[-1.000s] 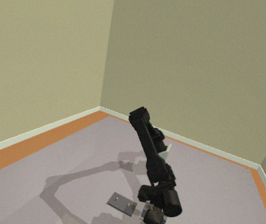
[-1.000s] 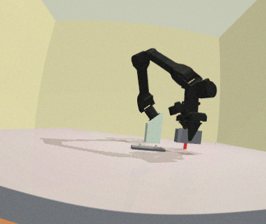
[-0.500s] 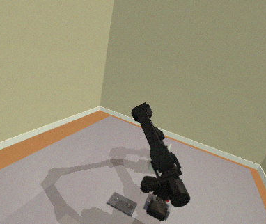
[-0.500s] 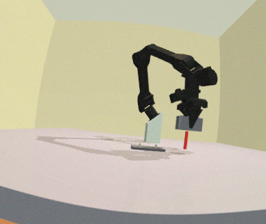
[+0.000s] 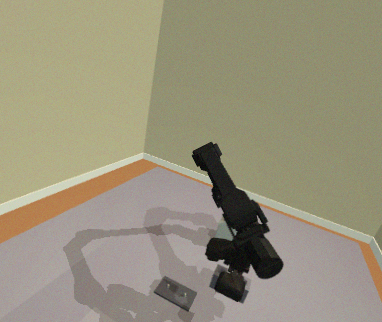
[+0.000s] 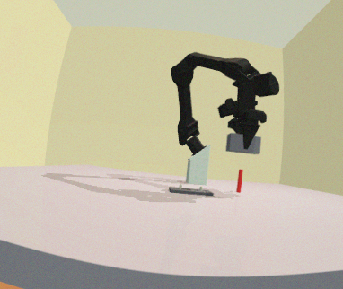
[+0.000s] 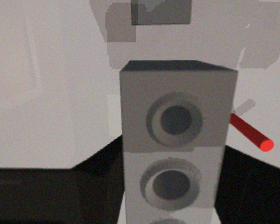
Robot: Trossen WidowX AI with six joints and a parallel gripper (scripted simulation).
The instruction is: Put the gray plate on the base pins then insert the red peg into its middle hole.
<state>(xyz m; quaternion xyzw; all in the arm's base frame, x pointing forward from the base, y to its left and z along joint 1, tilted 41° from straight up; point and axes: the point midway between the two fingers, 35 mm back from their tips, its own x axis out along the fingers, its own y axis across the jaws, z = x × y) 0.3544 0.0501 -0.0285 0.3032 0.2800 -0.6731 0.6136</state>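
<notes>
My gripper tip is now 2 cm past the pin base, 14 cm to the left of it and 13 cm above it. Also, from my gripper tip: red peg: 11 cm behind, 5 cm to the left, 10 cm below; gray plate: 3 cm above.
</notes>
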